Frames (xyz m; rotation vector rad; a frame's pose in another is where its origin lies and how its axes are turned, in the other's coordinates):
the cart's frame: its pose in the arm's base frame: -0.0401 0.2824 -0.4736 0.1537 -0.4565 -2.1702
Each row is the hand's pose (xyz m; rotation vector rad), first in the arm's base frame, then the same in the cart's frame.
Working: the arm's base frame: its pose in the cart's frame: 0.2274 0.3611 0.3515 -0.1537 0.4565 2.1702

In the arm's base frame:
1: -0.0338 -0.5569 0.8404 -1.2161 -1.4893 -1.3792
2: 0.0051 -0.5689 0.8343 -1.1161 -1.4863 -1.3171
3: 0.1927 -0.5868 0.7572 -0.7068 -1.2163 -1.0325
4: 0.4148 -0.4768 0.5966 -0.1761 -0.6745 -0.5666
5: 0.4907 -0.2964 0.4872 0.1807 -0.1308 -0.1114
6: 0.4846 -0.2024 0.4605 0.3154 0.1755 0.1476
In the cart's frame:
1: 0.7385 0.9528 0.9889 0.3899 -1.4128 0.4763
2: 0.7244 0.9863 0.9695 0.4381 -1.3397 0.5557
3: 0.6221 1.1081 0.8424 0.4492 -0.9096 0.9836
4: 0.3923 1.1555 0.6630 0.3156 -0.1567 1.5692
5: 0.1968 1.0741 0.5895 0.0610 0.5527 2.0046
6: 0.1239 1.0088 0.5915 -0.1393 0.9284 2.2040

